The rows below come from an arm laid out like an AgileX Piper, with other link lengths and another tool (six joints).
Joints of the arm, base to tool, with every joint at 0 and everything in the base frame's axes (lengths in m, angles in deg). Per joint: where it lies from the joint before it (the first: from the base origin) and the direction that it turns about. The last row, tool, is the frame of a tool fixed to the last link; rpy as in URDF.
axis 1: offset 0 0 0.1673 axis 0 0 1
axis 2: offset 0 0 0 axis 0 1 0
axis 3: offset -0.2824 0 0.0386 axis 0 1 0
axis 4: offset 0.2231 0 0.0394 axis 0.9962 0 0.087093
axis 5: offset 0 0 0 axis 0 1 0
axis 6: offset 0.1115 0 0.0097 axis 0.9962 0 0.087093
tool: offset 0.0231 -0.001 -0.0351 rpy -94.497 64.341 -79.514
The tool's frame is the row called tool.
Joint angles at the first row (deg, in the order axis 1, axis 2, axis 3, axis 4, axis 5, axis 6):
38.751 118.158 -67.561 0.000 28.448 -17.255
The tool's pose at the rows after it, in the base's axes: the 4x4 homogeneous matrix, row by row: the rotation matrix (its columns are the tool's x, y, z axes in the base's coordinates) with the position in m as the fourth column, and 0 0 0 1 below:
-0.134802 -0.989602 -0.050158 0.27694; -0.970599 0.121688 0.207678 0.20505; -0.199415 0.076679 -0.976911 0.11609; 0 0 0 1
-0.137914 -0.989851 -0.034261 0.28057; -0.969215 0.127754 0.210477 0.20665; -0.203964 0.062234 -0.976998 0.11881; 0 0 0 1
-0.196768 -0.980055 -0.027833 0.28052; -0.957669 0.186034 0.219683 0.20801; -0.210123 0.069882 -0.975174 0.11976; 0 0 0 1
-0.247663 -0.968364 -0.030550 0.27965; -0.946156 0.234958 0.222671 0.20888; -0.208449 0.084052 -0.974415 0.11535; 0 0 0 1
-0.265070 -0.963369 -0.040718 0.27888; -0.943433 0.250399 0.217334 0.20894; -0.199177 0.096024 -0.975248 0.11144; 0 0 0 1
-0.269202 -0.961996 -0.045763 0.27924; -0.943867 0.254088 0.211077 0.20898; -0.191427 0.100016 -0.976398 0.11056; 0 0 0 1
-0.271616 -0.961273 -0.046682 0.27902; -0.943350 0.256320 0.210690 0.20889; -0.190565 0.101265 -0.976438 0.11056; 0 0 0 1
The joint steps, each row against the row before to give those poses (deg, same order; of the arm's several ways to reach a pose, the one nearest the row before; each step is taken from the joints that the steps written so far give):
0.000 0.049 -0.657 -1.469 0.292 1.474
0.000 0.000 -0.840 -1.044 0.100 1.140
0.001 0.128 -0.604 -0.871 0.605 4.184
0.000 0.833 -0.253 -0.534 0.106 3.392
0.000 0.743 -0.216 0.000 0.343 0.902
0.000 0.353 -0.409 -0.185 0.565 0.293
-0.001 -0.002 0.001 0.000 0.087 0.129

